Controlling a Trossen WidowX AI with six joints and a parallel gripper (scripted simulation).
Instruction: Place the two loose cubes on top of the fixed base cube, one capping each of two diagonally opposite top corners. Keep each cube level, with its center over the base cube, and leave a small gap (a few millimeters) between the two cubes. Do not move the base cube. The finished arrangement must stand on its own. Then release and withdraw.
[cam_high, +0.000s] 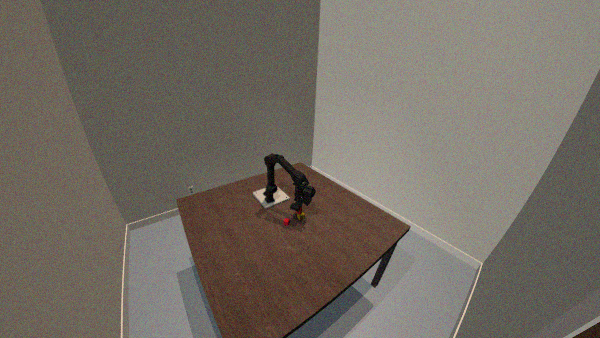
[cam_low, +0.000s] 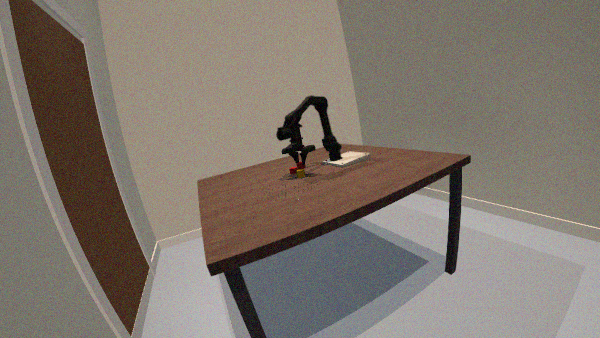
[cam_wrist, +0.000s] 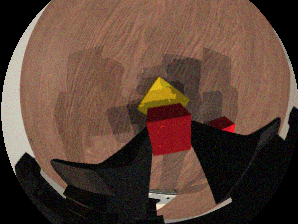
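Right now the red cube is right at my gripper tip. From my gripper tip the other things lie so: yellow base cube (40 mm below, 10 mm to the left, 10 mm ahead).
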